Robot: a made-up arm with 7 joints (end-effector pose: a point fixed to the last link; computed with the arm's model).
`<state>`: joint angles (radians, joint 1 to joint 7).
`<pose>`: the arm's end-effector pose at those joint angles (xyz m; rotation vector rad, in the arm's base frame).
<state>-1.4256 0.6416 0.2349 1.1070 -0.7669 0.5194 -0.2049</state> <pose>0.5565 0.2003 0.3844 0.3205 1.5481 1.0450</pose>
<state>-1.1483 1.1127 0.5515 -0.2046 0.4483 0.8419 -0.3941</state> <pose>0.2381 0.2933 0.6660 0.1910 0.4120 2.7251</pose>
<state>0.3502 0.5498 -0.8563 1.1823 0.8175 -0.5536 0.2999</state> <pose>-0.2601 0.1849 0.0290 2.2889 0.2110 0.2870</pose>
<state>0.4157 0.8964 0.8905 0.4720 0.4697 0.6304 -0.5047</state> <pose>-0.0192 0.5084 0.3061 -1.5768 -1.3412 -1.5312</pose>
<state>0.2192 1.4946 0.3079 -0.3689 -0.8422 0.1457 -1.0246</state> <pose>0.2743 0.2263 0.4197 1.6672 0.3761 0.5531</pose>
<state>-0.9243 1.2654 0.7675 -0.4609 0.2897 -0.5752 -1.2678</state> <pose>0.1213 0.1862 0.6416 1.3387 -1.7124 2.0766</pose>
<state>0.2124 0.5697 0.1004 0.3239 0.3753 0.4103 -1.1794</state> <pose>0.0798 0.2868 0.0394 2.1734 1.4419 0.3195</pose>
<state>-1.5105 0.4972 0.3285 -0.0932 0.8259 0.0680 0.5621</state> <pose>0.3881 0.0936 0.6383 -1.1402 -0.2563 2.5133</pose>
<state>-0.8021 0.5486 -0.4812 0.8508 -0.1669 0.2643 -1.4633</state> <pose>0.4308 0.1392 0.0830 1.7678 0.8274 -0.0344</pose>
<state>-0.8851 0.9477 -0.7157 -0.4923 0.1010 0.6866 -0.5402</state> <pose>0.3577 -0.0053 0.3223 1.6904 -0.2723 1.2282</pose>
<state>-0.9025 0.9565 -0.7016 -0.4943 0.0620 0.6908 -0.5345</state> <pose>0.3602 -0.0039 0.3312 1.6731 -0.2553 1.2291</pose>
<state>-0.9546 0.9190 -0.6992 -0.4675 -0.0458 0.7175 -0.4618</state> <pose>0.3697 -0.0159 0.3375 1.6004 -0.1723 1.2305</pose>
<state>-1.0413 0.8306 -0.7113 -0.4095 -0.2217 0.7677 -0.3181</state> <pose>0.3839 -0.0457 0.3418 1.4908 -0.0280 1.2192</pose>
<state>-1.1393 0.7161 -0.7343 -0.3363 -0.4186 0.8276 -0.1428</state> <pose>0.3944 -0.0888 0.3456 1.4027 0.1252 1.1884</pose>
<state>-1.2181 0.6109 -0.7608 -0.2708 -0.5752 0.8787 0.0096</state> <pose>0.3965 -0.1312 0.3481 1.3661 0.2345 1.1553</pose>
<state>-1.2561 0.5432 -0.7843 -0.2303 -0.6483 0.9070 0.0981</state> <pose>0.3940 -0.1584 0.3457 1.3645 0.2823 1.1406</pose>
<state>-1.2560 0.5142 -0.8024 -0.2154 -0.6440 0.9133 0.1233</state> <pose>0.3916 -0.1688 0.3379 1.3729 0.2858 1.1444</pose>
